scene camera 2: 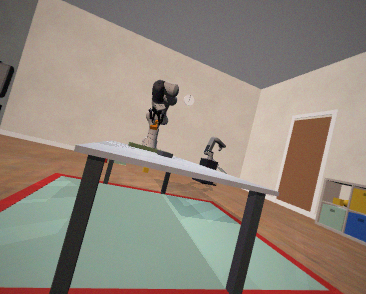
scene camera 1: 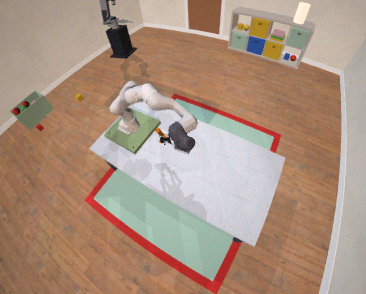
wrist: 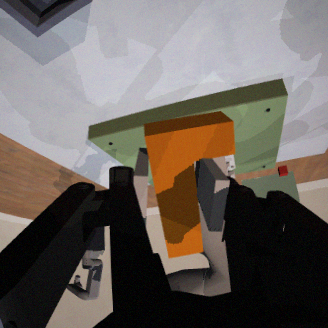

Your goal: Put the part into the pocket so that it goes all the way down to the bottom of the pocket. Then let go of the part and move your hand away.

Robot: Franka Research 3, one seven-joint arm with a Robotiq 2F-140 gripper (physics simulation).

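An orange L-shaped part is held above the table near the robot's base. My gripper is shut on the part's long leg. The short leg is at the upper end in the wrist view and sticks out to the right. The dark grey block with the pocket lies on the table, apart from the part. One corner of it shows at the top left of the wrist view. In scene camera 1 the block is hidden behind the hand, and the pocket's inside cannot be made out.
The white table bears the green base plate under the arm. Its raised edge stands beyond the part in the wrist view. A second robot on a black stand and a shelf unit are well away from the table.
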